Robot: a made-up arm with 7 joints. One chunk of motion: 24 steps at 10 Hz.
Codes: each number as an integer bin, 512 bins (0 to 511) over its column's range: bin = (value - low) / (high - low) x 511, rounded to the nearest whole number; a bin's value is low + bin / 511 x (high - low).
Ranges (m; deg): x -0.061..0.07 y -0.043..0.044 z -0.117..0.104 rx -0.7..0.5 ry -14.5..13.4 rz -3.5..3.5
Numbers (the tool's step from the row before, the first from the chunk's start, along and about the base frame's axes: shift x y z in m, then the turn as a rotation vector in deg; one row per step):
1: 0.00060 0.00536 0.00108 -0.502 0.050 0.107
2: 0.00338 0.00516 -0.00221 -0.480 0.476 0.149
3: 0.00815 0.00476 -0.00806 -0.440 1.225 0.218
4: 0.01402 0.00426 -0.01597 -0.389 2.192 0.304
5: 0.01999 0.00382 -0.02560 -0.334 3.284 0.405
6: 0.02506 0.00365 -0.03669 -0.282 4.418 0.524
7: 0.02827 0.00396 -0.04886 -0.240 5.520 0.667
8: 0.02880 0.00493 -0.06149 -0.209 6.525 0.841
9: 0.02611 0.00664 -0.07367 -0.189 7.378 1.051
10: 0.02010 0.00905 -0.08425 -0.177 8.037 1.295
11: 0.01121 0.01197 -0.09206 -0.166 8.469 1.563
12: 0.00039 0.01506 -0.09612 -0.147 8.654 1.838
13: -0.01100 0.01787 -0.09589 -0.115 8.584 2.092
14: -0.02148 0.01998 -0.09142 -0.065 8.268 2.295
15: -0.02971 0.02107 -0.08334 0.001 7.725 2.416
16: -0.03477 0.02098 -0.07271 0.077 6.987 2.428
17: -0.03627 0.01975 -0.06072 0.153 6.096 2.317
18: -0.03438 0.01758 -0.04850 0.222 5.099 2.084
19: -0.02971 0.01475 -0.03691 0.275 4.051 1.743
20: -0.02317 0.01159 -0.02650 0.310 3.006 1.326
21: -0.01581 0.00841 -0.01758 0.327 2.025 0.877
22: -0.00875 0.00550 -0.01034 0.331 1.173 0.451
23: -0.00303 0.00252 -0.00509 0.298 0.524 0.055
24: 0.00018 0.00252 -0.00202 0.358 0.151 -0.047
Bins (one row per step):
1: 240 284 273 84 266 263
2: 251 283 265 94 274 266
3: 270 281 252 111 288 271
4: 293 278 234 132 306 278
5: 316 275 211 156 326 285
6: 336 274 186 178 346 294
7: 348 276 158 196 367 304
8: 350 282 128 209 385 317
9: 340 292 100 218 401 332
10: 316 306 76 223 413 350
11: 282 323 58 227 421 370
12: 239 341 48 235 424 390
13: 195 358 49 249 423 408
14: 154 370 59 270 417 423
15: 122 376 78 299 407 432
16: 102 376 102 331 394 433
17: 96 369 130 363 377 425
18: 104 356 158 393 359 408
19: 122 339 185 415 340 383
20: 148 321 209 430 321 352
21: 176 302 230 437 303 320
22: 204 285 247 439 287 288
23: 226 267 259 425 275 260
24: 239 267 266 451 268 252

